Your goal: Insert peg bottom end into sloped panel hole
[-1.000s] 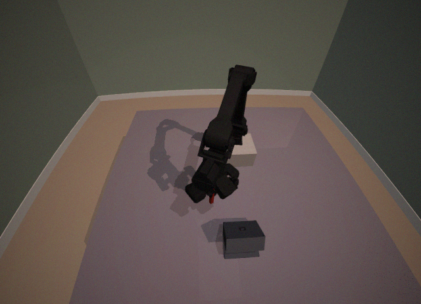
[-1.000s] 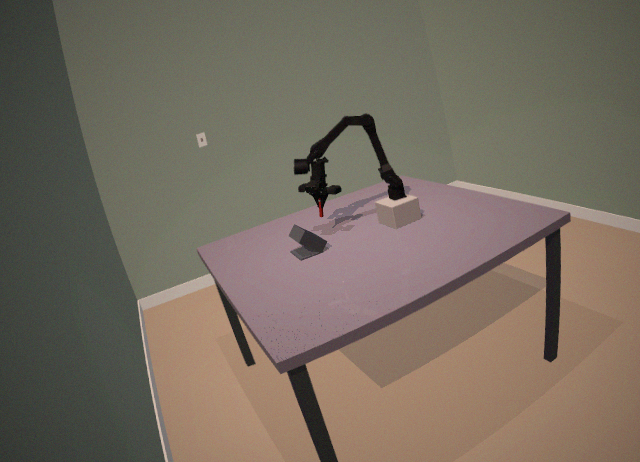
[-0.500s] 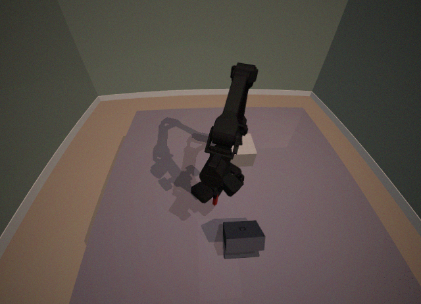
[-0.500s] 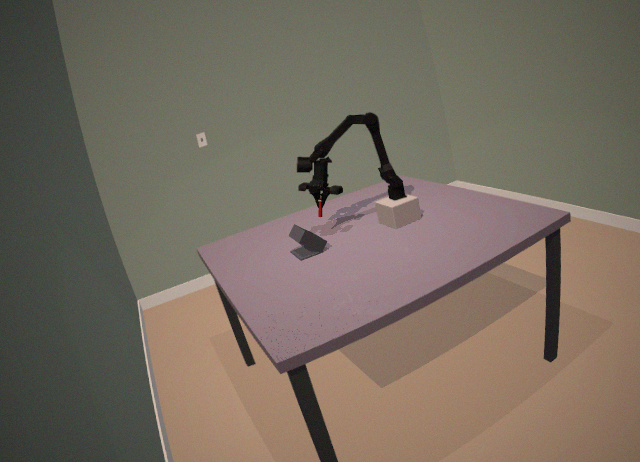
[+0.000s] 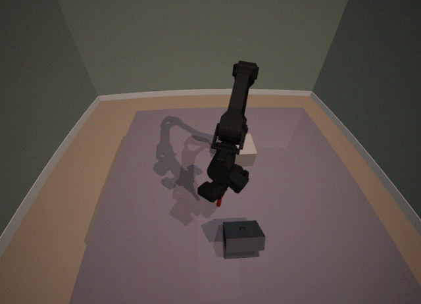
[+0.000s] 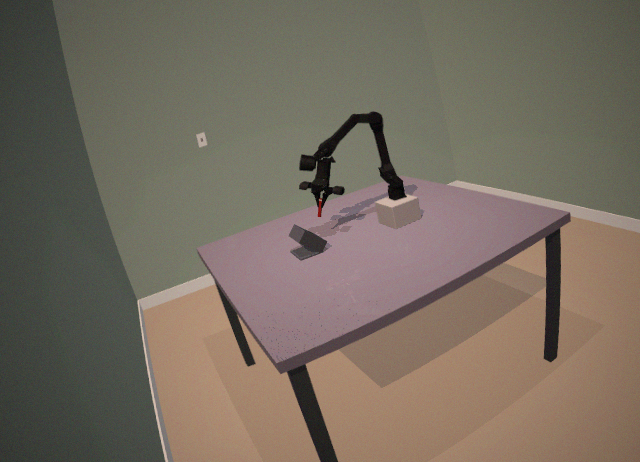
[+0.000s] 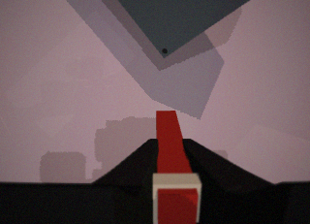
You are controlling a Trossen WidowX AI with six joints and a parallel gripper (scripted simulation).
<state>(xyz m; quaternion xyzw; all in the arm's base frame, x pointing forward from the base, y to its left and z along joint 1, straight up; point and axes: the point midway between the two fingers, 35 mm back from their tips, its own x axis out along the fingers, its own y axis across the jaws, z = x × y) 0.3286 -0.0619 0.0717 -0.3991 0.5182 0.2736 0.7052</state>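
My gripper tip is now 10 cm short of the dark grey sloped panel, 9 cm to the right of it and 8 cm above it. From my gripper tip the other things lie so: red peg (2 cm above, 1 cm behind).
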